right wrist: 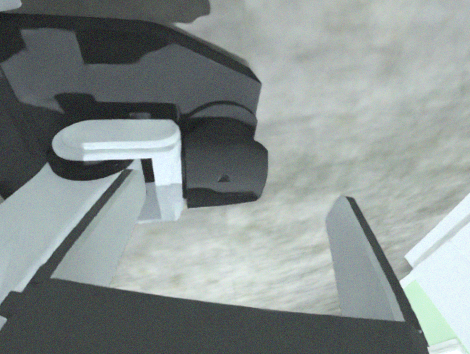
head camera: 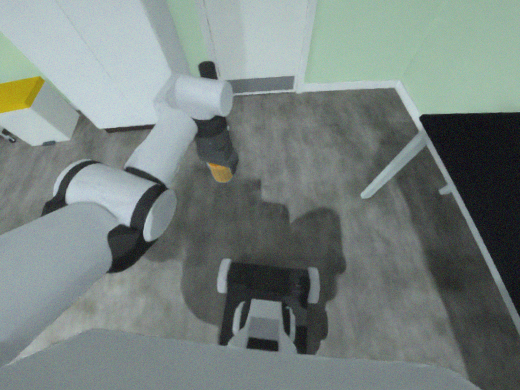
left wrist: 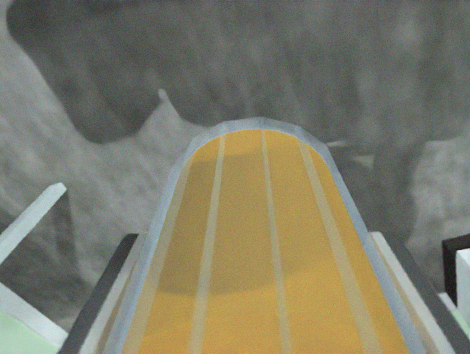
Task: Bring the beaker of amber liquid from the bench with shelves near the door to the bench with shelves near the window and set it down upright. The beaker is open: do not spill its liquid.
I see my left gripper (head camera: 222, 169), my right gripper (right wrist: 237, 195) and a beaker of amber liquid (left wrist: 256, 236).
My left gripper shows as well in the left wrist view (left wrist: 256, 251). The right wrist view does not show the beaker of amber liquid: it is out of frame.
